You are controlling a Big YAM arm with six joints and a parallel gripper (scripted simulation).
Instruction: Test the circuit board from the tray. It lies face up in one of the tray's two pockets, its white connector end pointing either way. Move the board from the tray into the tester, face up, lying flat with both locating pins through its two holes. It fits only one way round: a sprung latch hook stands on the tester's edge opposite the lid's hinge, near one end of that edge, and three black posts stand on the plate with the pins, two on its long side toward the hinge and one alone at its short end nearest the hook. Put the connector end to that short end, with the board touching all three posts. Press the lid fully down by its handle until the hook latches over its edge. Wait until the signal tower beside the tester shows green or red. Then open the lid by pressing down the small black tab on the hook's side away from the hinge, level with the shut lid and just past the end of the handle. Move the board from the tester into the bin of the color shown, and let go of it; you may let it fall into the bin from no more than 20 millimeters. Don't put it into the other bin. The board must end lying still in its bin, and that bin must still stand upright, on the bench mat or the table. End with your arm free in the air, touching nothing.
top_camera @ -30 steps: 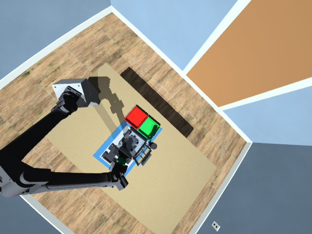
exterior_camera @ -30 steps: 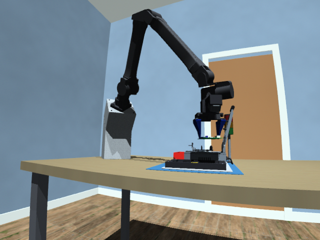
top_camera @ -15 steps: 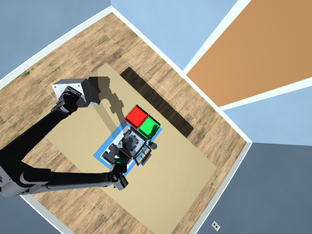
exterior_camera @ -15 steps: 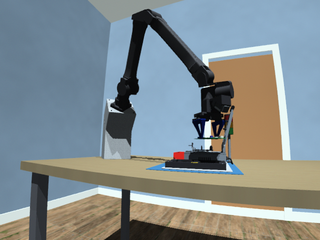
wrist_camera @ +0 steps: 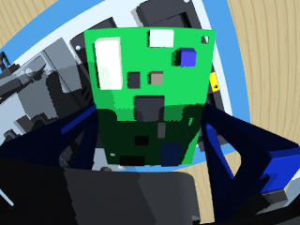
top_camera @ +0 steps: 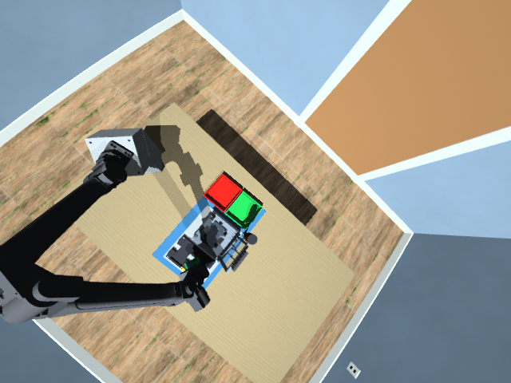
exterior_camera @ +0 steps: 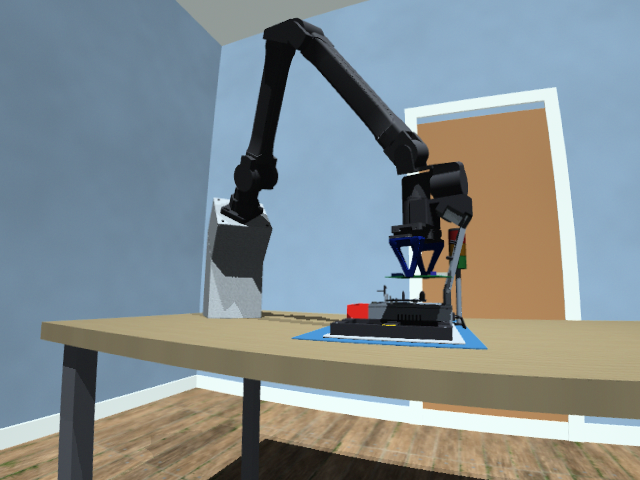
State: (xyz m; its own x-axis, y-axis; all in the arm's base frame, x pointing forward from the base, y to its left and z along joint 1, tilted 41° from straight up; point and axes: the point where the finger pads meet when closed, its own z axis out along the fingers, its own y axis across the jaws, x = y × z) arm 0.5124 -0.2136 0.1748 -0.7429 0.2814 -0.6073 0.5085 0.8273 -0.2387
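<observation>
Now: the green circuit board right at my hand. The rest, counted from my hand: black latch hook: 60 mm behind, 240 mm to the left, 30 mm below; then tester plate: 180 mm to the left, 50 mm below; then tester lid: 110 mm ahead, 150 mm to the left, 60 mm above.
</observation>
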